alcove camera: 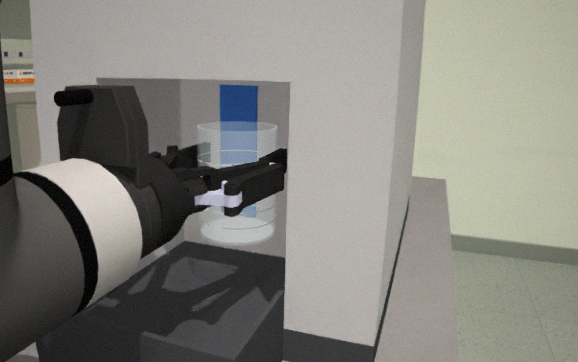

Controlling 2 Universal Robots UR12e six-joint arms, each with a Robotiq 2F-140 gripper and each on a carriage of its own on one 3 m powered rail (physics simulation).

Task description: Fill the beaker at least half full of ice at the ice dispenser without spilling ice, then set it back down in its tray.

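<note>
The clear glass beaker (pixel 237 227) is upright inside the alcove of the ice dispenser (pixel 345 150), raised above the dark tray floor and in front of the blue strip (pixel 239 102) on the back wall. No ice shows in the beaker. My left gripper (pixel 272 162) is shut on the beaker, reaching in from the left of the picture with its fingers around the glass at mid height. The fingertips are partly hidden by the dispenser's front wall. My right gripper does not show. The beaker's own tray does not show in this view.
The dark drip tray (pixel 210 305) lies below the beaker, with shadows of the arm on it. The dispenser's front wall stands close at the right of the fingertips. A grey counter edge (pixel 425 280) runs along the dispenser's right side.
</note>
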